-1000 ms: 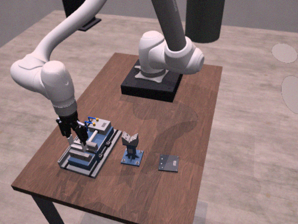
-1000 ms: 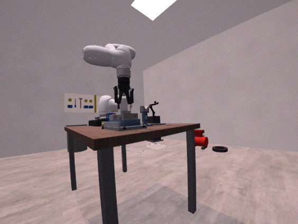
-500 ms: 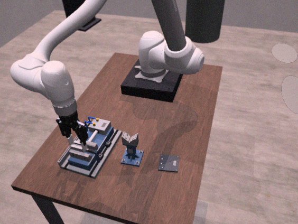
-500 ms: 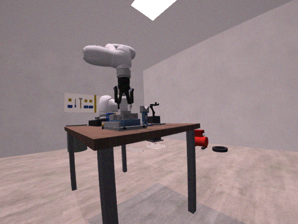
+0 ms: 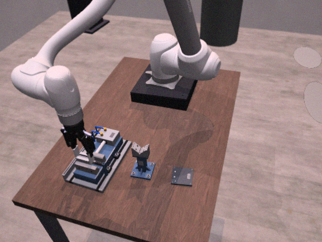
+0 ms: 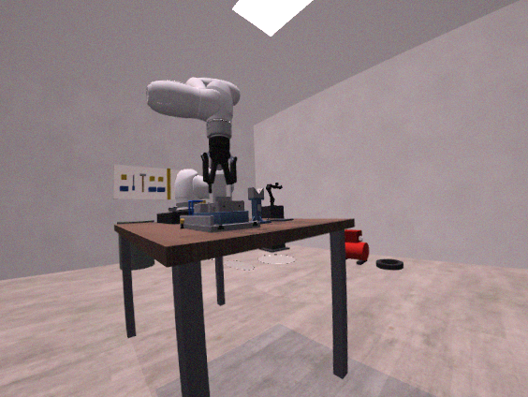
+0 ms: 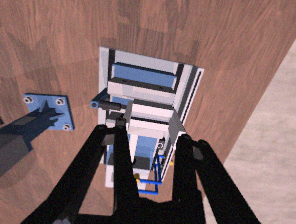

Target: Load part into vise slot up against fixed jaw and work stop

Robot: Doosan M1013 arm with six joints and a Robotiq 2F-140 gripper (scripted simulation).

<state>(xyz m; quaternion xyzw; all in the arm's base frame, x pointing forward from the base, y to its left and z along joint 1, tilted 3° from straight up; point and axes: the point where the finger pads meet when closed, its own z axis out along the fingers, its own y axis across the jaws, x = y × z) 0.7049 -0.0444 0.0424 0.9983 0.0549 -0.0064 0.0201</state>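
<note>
My gripper is now 20 mm above the part. Also, from my hand: fixed jaw (40 mm below, 30 mm ahead, 20 mm to the left); then work stop (70 mm to the left, 30 mm below, 10 mm behind); then moving jaw (40 mm below, 40 mm behind, 20 mm to the left).
</note>
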